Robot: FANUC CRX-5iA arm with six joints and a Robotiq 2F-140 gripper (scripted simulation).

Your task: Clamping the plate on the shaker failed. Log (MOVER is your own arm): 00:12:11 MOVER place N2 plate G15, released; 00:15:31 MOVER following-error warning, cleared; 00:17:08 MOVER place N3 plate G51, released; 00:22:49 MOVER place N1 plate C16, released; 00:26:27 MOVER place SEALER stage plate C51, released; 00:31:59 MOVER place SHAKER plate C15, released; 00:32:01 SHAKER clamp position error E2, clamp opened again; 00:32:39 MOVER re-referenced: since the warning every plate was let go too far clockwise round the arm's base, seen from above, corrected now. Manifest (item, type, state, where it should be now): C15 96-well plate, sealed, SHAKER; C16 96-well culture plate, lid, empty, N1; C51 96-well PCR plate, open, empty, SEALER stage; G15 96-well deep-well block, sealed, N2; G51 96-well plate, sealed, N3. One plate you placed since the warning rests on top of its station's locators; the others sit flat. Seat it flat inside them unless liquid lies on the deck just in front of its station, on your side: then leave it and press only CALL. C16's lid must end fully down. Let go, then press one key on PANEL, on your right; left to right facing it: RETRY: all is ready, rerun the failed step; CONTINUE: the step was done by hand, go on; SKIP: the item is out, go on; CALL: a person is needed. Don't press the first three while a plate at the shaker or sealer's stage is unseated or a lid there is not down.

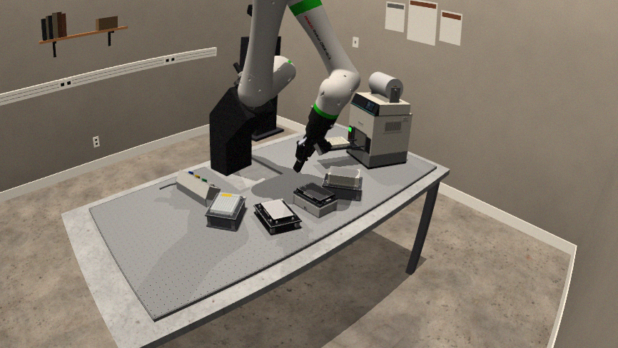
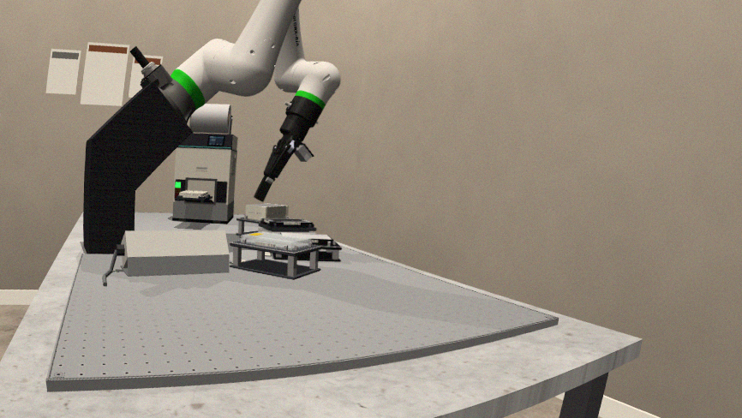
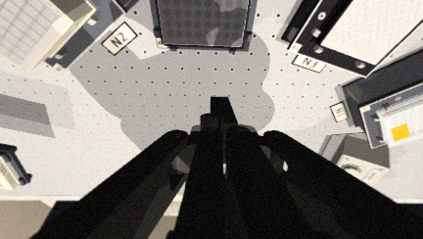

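Right now the grey retry key is 25 cm behind my hand, 24 cm to the right of it and 9 cm below it. From my hand the other things lie so: lidded culture plate 30 cm to the right, 10 cm behind, 9 cm below; dark sealed plate 9 cm below, 8 cm ahead, 1 cm to the left.
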